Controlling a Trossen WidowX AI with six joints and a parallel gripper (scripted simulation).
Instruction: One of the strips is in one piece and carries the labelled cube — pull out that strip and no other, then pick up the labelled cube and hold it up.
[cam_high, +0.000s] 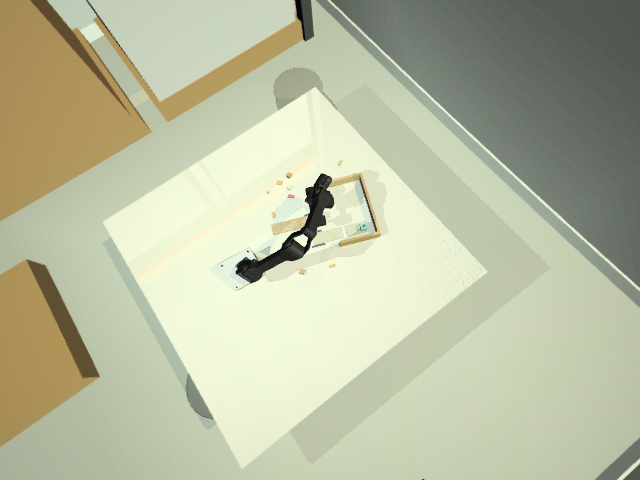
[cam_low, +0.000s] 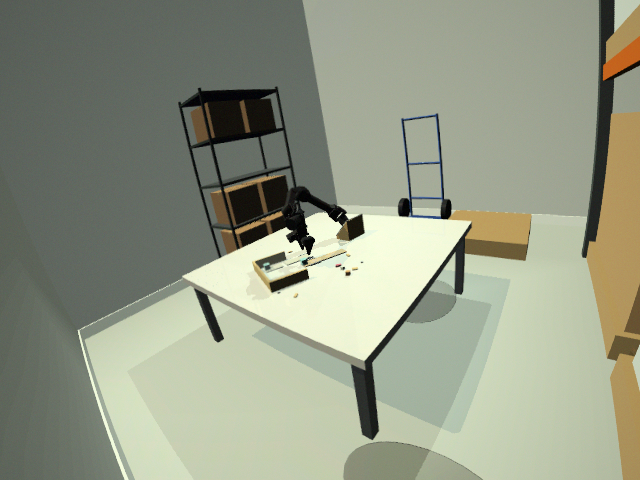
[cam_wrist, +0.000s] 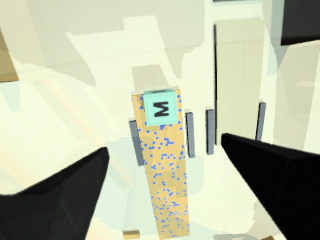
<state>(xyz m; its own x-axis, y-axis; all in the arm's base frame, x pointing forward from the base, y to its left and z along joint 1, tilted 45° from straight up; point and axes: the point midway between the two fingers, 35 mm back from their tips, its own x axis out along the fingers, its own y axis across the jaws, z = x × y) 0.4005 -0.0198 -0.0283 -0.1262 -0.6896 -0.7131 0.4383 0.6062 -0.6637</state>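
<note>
The pale strip is 20 mm behind my gripper tip, 100 mm to the right of it and 60 mm below it.
</note>
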